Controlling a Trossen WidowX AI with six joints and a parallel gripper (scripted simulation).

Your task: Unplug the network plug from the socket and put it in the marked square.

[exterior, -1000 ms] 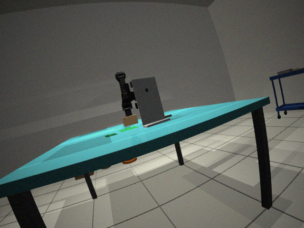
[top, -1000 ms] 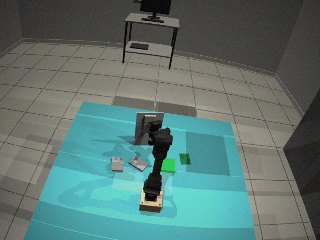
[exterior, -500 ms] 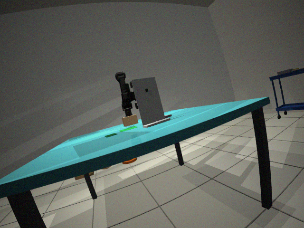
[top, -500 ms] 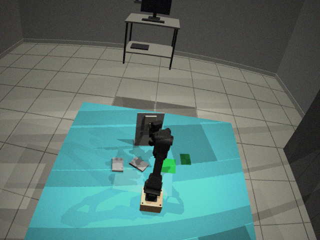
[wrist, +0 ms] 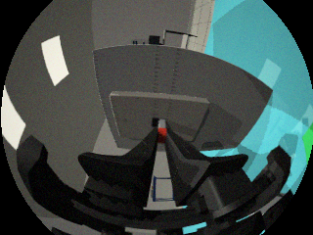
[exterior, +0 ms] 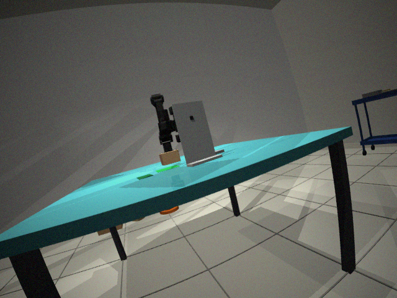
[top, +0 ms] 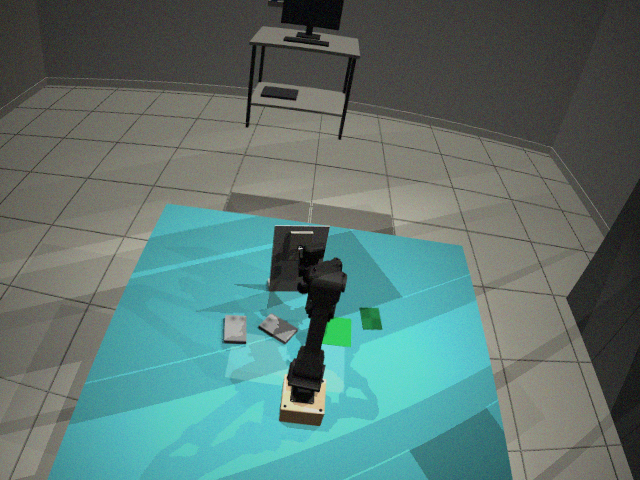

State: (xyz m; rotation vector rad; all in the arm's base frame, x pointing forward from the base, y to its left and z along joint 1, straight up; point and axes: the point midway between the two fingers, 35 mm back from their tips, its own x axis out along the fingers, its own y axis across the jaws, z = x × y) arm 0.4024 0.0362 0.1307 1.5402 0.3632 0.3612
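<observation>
The bright green marked square is 130 mm behind my gripper tip, 140 mm to the right of it and 210 mm below it. Round my gripper tip: grey upright panel: 30 mm ahead, 10 mm to the left, 80 mm below.
</observation>
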